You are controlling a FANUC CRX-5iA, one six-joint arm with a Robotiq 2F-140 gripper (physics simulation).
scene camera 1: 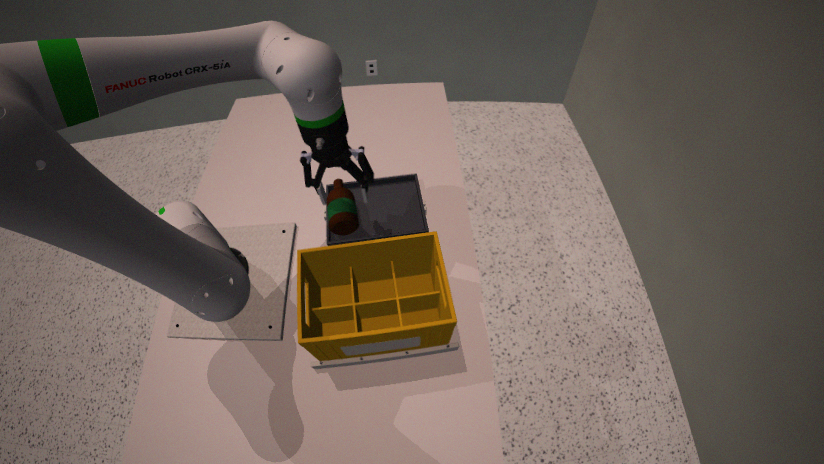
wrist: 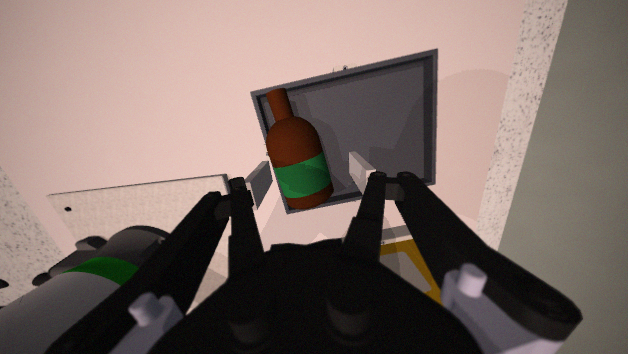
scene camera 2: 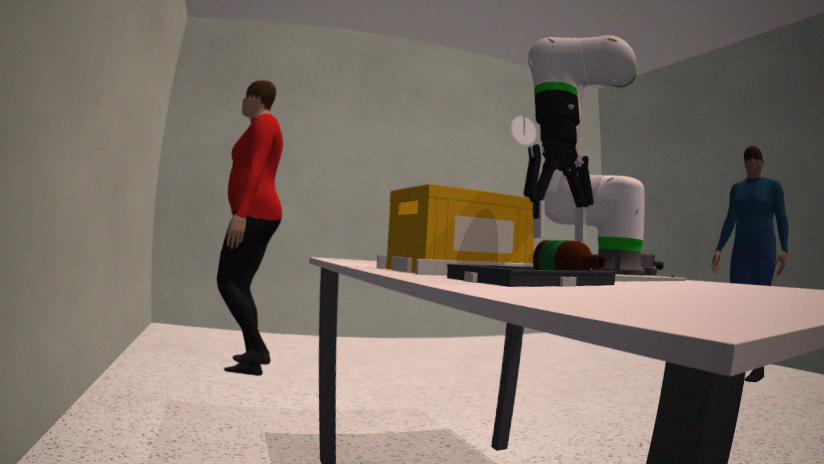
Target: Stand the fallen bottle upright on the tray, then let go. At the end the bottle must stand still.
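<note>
The brown bottle with a green label lies on its side along the left end of the dark grey tray. Its neck points to the tray's far edge, away from the crate. My gripper is open and empty and points down. In the wrist view one fingertip shows on each side of the bottle's body. In scene camera 2 the fingertips are close to the height of the bottle's upper side. Contact with the bottle cannot be made out.
A yellow crate with six compartments stands right beside the tray's near edge. The robot's base plate is left of the tray. Two people, in red and in blue, stand beyond the table.
</note>
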